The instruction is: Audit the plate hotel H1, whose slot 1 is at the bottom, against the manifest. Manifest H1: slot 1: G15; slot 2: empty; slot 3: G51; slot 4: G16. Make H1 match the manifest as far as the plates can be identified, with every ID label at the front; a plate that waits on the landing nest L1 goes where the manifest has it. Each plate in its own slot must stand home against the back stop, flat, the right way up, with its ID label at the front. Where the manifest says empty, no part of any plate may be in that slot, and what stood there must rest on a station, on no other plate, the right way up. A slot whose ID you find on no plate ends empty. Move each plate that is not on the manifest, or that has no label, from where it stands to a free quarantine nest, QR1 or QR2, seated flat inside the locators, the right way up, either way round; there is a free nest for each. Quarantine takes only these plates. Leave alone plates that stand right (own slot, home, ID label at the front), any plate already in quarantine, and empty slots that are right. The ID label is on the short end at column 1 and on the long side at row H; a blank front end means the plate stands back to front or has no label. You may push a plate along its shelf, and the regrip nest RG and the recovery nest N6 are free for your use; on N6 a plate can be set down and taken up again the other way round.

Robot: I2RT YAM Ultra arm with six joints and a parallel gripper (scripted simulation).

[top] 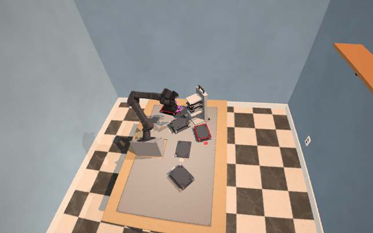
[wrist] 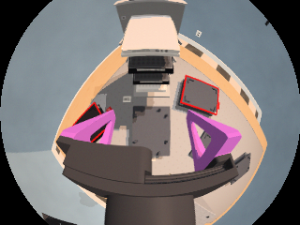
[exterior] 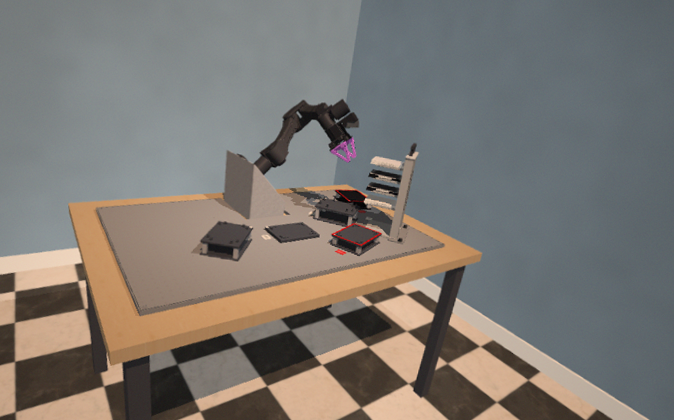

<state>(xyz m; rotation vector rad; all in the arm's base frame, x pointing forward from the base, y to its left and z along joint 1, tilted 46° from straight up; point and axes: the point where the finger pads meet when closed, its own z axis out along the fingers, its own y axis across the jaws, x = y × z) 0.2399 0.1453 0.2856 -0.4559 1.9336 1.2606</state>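
Right now my hand is 150 mm above the white plate, 110 mm short of it and 100 mm to the right of it.
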